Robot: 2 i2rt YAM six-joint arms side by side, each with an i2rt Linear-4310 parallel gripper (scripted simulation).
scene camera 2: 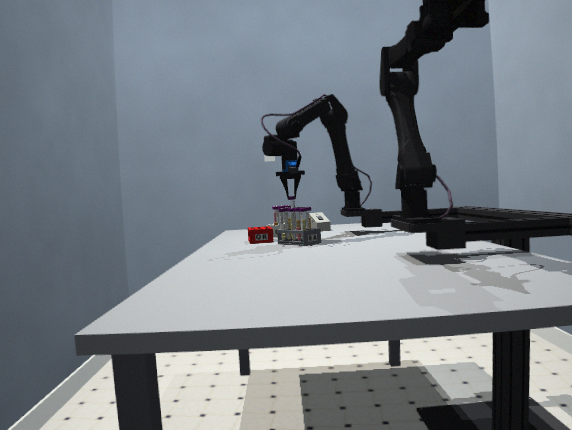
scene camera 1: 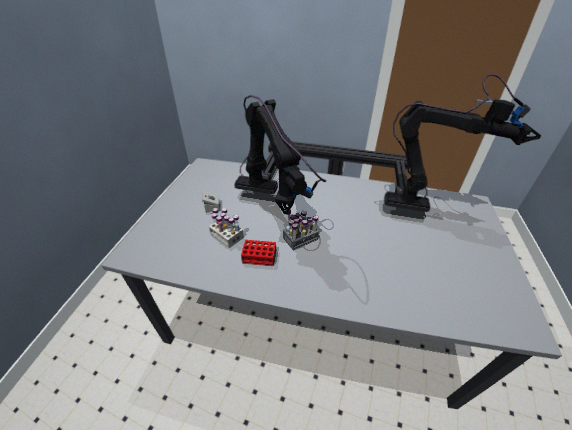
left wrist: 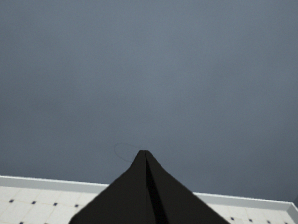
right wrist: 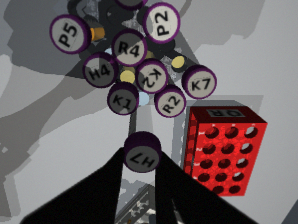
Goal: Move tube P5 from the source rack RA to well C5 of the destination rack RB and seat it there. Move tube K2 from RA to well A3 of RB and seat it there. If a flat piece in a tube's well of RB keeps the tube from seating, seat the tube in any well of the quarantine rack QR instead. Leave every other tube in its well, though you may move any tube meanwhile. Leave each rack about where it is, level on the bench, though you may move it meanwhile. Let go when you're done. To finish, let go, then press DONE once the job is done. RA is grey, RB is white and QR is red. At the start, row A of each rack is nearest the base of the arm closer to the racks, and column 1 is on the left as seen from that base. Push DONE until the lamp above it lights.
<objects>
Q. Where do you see a red rack QR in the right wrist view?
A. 223, 125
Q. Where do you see a red rack QR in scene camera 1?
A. At 264, 252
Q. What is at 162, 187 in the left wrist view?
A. The left gripper.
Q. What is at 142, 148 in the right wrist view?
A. A tube.
</objects>
